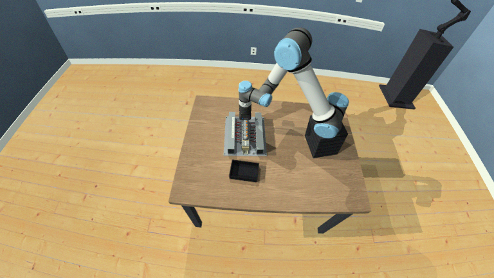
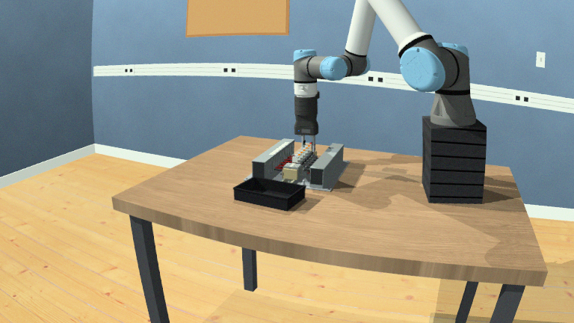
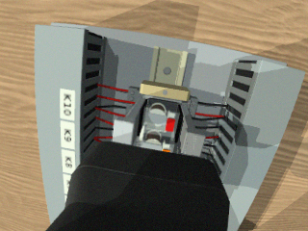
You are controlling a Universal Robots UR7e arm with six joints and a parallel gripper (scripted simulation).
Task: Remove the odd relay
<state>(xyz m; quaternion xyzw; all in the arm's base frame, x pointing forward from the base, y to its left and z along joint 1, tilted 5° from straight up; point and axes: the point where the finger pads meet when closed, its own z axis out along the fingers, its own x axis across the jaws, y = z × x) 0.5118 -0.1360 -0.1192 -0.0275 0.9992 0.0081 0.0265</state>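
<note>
Now: hand 1 cm above the relay. The rest, counted from my hand: relay panel: 9 cm to the left, 3 cm below, 1 cm behind; then black parts tray: 36 cm to the left, 4 cm below, 1 cm behind.
</note>
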